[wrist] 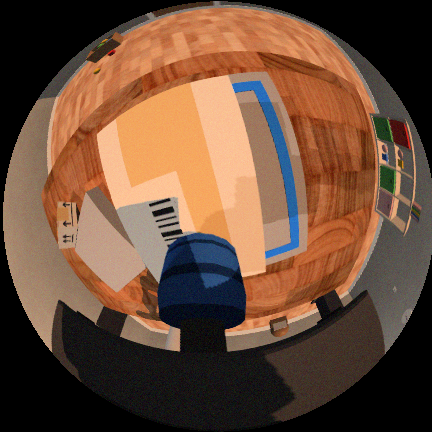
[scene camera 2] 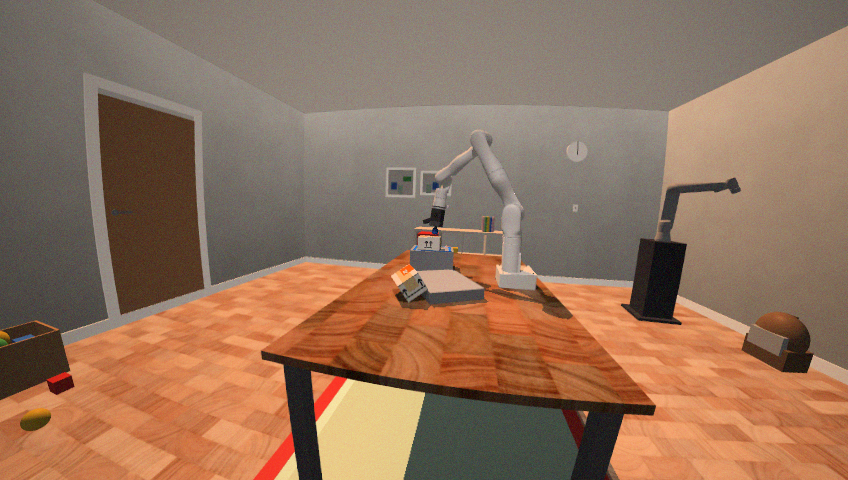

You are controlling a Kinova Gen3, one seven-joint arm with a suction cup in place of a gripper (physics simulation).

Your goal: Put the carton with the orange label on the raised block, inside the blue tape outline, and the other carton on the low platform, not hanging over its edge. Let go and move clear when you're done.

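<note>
The carton without an orange label (scene camera 2: 428,243) (wrist: 155,125) stands upright on the raised block (scene camera 2: 429,259) (wrist: 301,200). It hides part of the blue tape outline (wrist: 285,170). The orange-label carton (scene camera 2: 410,285) (wrist: 67,227) is tilted on a lower edge, leaning against the left side of the low platform (scene camera 2: 455,281) (wrist: 102,245). Its orange label faces up in the scene view. My suction cup (scene camera 2: 435,231) (wrist: 200,240) is at the top of the carton on the block, touching or very near. The contact face is hidden, and whether it grips does not show.
The arm's base (scene camera 2: 515,278) stands at the table's right edge. A low shelf (scene camera 2: 461,229) (wrist: 411,172) with bins and books is behind the table. A toy box (scene camera 2: 32,356) (wrist: 104,48) is on the floor to the left. A second arm stands on a black pedestal (scene camera 2: 656,279) at the right.
</note>
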